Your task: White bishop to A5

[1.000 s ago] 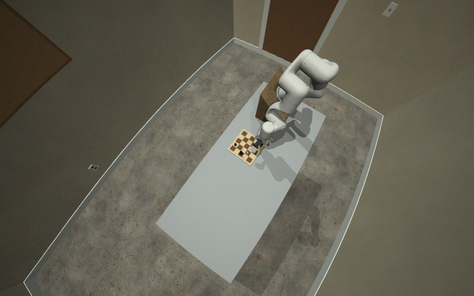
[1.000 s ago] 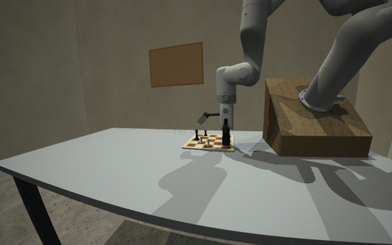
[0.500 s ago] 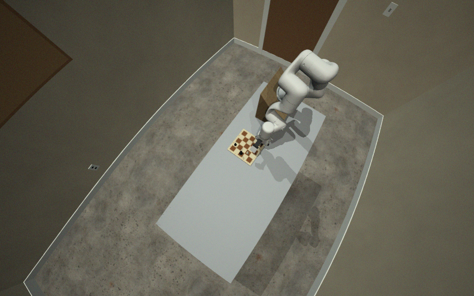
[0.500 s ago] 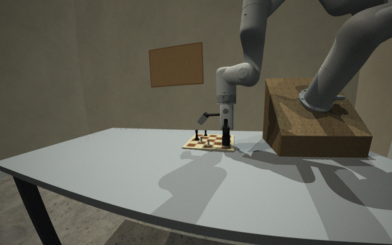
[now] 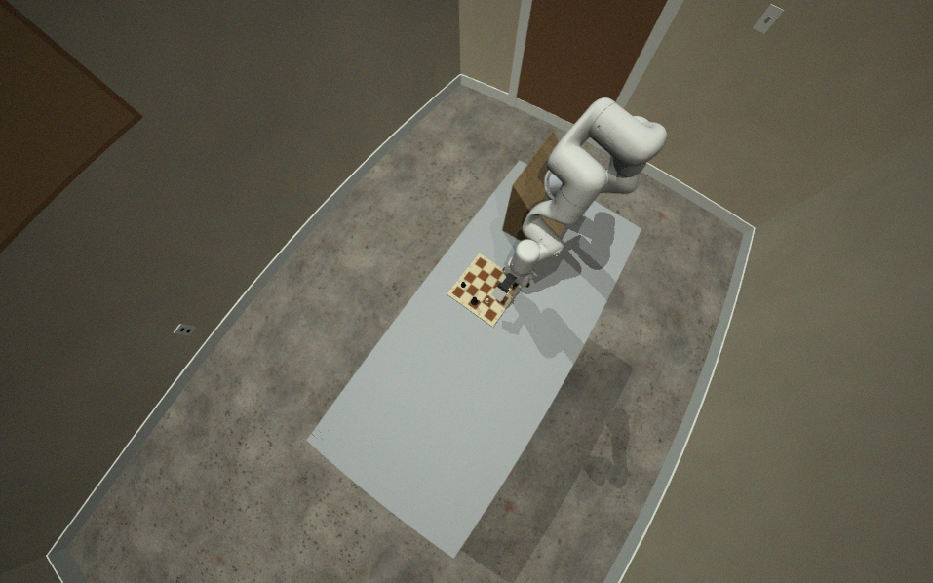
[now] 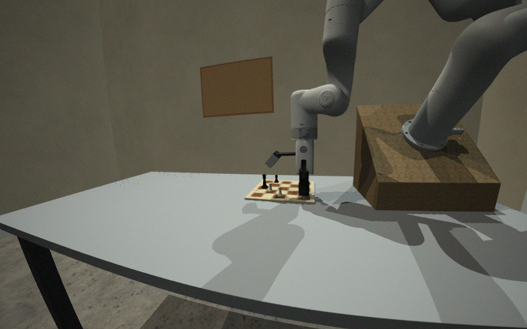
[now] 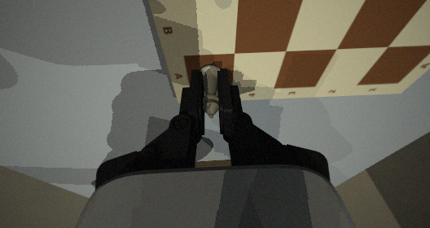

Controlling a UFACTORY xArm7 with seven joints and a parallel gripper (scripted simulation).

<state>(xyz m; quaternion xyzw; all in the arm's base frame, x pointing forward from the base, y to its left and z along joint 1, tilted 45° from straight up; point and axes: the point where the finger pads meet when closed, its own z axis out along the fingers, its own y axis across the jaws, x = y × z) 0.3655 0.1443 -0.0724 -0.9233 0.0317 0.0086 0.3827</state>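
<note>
My hand is 10 mm above the white bishop. Also, from my hand: black pawn: 160 mm to the right, 110 mm ahead, 20 mm below; then tall black piece: 140 mm ahead, 90 mm to the right, 10 mm below; then chessboard: 80 mm to the right, 70 mm ahead, 30 mm below.
</note>
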